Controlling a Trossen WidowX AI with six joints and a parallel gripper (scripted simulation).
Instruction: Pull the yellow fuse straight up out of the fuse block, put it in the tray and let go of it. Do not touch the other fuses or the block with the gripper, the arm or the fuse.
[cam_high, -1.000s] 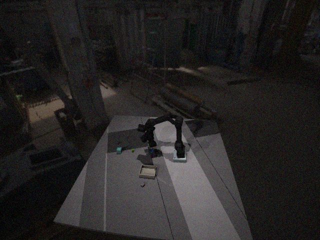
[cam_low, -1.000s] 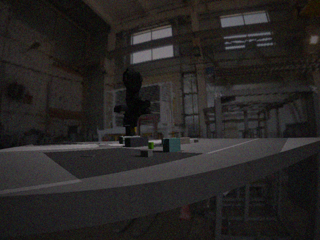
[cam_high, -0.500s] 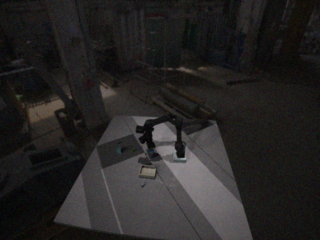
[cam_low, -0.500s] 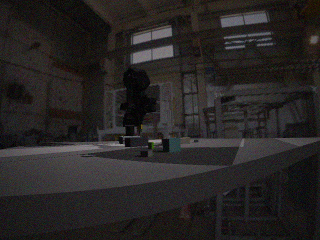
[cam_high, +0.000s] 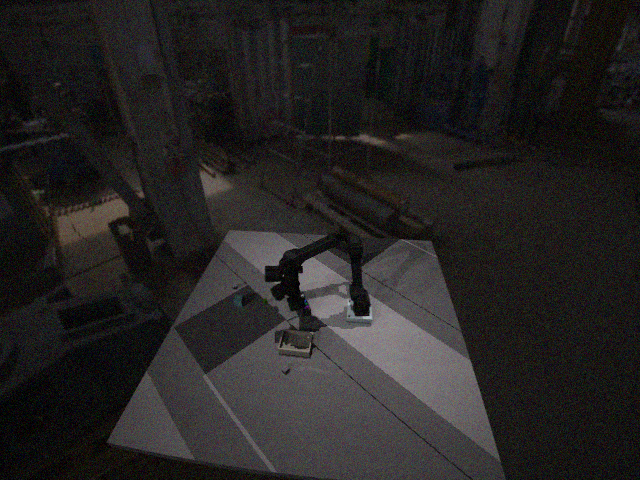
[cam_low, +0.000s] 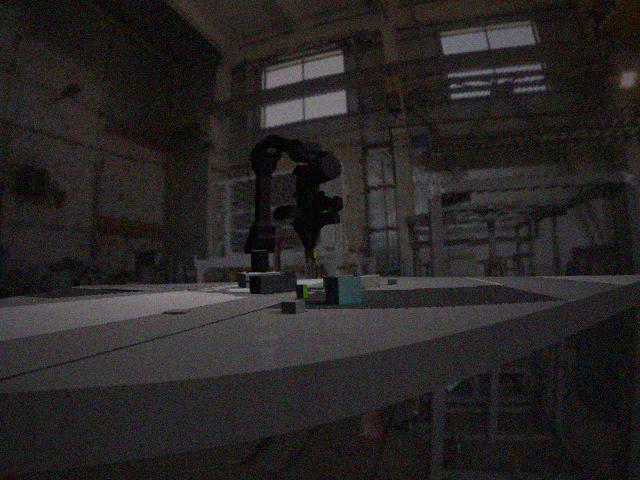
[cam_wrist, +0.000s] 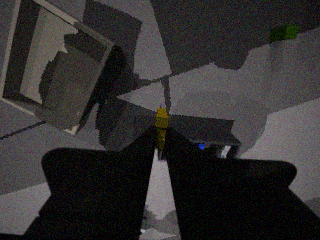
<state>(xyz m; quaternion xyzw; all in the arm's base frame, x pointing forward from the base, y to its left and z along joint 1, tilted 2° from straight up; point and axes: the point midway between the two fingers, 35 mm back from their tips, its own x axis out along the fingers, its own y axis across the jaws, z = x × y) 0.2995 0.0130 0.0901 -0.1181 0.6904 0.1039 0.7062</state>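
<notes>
Now: the tray 10 mm behind my gripper tip, 130 mm to the left of it and 90 mm below it. Round my gripper tip: yellow fuse (10 mm below); teal cube (270 mm ahead, 100 mm to the right, 80 mm below); green piece (150 mm ahead, 110 mm to the right, 80 mm below).
</notes>
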